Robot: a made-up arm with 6 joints.
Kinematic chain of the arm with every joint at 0, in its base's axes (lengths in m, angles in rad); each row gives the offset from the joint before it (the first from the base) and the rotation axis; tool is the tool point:
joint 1: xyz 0 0 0.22 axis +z
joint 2: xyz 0 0 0 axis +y
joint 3: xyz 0 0 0.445 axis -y
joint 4: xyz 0 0 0 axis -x
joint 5: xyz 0.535 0 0 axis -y
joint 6: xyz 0 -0.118 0 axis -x
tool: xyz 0 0 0
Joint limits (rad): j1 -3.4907..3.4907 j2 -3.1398..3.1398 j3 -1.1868..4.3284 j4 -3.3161..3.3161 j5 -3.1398..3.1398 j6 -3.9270..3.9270
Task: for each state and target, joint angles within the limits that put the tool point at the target. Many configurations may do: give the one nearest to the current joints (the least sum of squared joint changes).
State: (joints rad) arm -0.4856 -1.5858 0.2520 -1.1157 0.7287 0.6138
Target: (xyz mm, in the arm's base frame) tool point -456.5 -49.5 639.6
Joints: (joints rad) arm -0.0226 -1.8538 -0.0438 -1.0391 0.7287 0.6138
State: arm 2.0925 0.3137 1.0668 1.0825 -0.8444 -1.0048
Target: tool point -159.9 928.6 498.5
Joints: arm 1.7996 1.1329 1.1055 1.0873 -0.8444 -1.0048
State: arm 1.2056 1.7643 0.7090 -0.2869 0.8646 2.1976
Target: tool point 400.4 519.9 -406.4
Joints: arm 1.0890 1.8895 0.8066 -0.2634 0.8646 2.1976
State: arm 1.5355 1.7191 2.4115 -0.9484 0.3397 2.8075
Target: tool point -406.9 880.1 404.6
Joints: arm 2.0587 1.4901 1.9608 -1.1037 0.3397 2.8075
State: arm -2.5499 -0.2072 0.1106 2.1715 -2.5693 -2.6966
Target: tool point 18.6 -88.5 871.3
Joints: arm -2.4312 -0.8993 -0.2988 2.3069 -2.5693 -2.6966
